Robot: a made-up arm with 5 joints. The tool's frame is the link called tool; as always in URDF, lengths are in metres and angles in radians.
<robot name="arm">
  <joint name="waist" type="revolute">
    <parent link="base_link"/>
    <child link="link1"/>
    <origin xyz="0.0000 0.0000 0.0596" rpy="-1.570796 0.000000 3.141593"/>
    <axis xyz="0 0 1"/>
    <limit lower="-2.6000" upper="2.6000" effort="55" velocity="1.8"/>
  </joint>
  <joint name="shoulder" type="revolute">
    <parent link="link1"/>
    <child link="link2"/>
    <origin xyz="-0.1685 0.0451 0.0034" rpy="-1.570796 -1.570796 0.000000"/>
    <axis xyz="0 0 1"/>
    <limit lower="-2.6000" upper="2.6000" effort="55" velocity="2.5"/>
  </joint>
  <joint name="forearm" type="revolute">
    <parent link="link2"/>
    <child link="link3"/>
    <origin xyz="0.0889 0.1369 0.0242" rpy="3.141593 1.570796 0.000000"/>
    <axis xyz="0 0 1"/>
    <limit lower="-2.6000" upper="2.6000" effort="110" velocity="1.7"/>
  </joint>
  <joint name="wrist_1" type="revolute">
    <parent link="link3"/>
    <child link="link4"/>
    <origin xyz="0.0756 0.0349 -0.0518" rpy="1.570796 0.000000 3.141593"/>
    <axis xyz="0 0 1"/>
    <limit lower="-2.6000" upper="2.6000" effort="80" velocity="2.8"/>
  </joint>
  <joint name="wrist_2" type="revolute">
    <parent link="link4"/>
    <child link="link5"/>
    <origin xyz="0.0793 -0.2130 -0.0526" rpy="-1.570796 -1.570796 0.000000"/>
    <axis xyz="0 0 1"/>
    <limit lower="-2.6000" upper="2.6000" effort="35" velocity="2.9"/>
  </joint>
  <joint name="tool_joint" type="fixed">
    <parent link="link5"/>
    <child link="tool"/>
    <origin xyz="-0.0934 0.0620 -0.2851" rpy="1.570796 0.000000 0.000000"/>
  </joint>
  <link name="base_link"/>
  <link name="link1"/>
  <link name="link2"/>
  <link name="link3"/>
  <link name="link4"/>
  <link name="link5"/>
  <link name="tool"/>
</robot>
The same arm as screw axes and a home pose.
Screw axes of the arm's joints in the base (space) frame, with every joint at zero. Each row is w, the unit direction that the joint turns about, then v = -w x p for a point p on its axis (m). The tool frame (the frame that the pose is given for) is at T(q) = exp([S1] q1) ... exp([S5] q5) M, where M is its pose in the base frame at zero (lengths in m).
S1: w 0 -1 0 v 0.0596 0.0000 0.0000
S2: w 0 0 -1 v 0.0034 0.1685 0.0000
S3: w 0 1 0 v 0.0097 0.0000 0.0316
S4: w 1 0 0 v 0.0000 0.0659 0.1441
S5: w 0 1 0 v 0.0134 0.0000 0.0139
M: xyz -0.0795 -0.6422 -0.0754 (m) rpy 0.00 0.00 0.00 (deg, as in URDF)
Joint limits (deg, base to tool): -148.97..148.97 -148.97..148.97 -148.97..148.97 -148.97..148.97 -148.97..148.97

